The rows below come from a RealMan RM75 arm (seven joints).
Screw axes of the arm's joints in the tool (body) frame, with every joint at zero. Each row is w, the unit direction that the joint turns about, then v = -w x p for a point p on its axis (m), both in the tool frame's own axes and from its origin. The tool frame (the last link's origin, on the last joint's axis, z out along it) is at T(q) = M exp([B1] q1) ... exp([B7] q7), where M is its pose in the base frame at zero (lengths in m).
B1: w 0 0 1 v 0 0 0
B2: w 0 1 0 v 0.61 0 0
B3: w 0 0 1 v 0 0 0
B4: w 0 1 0 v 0.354 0 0
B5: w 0 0 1 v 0 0 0
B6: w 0 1 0 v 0.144 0 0
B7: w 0 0 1 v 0 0 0
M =
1 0 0 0
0 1 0 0
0 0 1 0.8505
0 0 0 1
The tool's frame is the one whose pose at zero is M.
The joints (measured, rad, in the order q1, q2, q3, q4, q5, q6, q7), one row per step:
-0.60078, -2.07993, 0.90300, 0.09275, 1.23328, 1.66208, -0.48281
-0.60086, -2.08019, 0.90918, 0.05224, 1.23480, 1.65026, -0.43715
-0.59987, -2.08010, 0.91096, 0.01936, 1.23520, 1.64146, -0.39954
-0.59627, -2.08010, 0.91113, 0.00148, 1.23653, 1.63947, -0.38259
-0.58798, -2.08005, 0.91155, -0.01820, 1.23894, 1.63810, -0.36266
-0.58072, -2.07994, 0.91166, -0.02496, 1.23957, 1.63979, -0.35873
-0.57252, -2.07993, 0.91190, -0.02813, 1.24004, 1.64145, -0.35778
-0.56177, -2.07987, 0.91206, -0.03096, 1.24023, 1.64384, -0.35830
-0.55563, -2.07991, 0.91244, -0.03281, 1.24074, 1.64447, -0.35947
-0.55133, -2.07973, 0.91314, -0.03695, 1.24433, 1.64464, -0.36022
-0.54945, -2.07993, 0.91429, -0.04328, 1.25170, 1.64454, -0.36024
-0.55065, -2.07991, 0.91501, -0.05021, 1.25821, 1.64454, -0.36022
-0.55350, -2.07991, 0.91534, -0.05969, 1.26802, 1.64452, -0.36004
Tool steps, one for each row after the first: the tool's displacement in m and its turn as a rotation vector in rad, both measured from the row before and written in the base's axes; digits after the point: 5 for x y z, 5 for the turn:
-0.00426, -0.00492, -0.00724, 0.00260, 0.02156, 0.01397
-0.00372, -0.00415, -0.00519, 0.00489, 0.01616, 0.01293
-0.00262, -0.00331, -0.00264, -0.00040, 0.00549, 0.00923
-0.00402, -0.00491, -0.00293, -0.00047, 0.00680, 0.01263
-0.00247, -0.00287, -0.00077, -0.00199, -0.00070, 0.00858
-0.00245, -0.00260, -0.00035, -0.00181, -0.00128, 0.00842
-0.00308, -0.00320, -0.00019, -0.00229, -0.00260, 0.01105
-0.00180, -0.00190, -0.00029, -0.00268, -0.00128, 0.00705
-0.00147, -0.00208, -0.00088, -0.00632, 0.00018, 0.00522
-0.00078, -0.00230, -0.00173, -0.01062, 0.00151, 0.00203
0.00000, -0.00149, -0.00158, -0.00989, 0.00087, -0.00010
0.00037, -0.00179, -0.00217, -0.01364, 0.00130, -0.00158

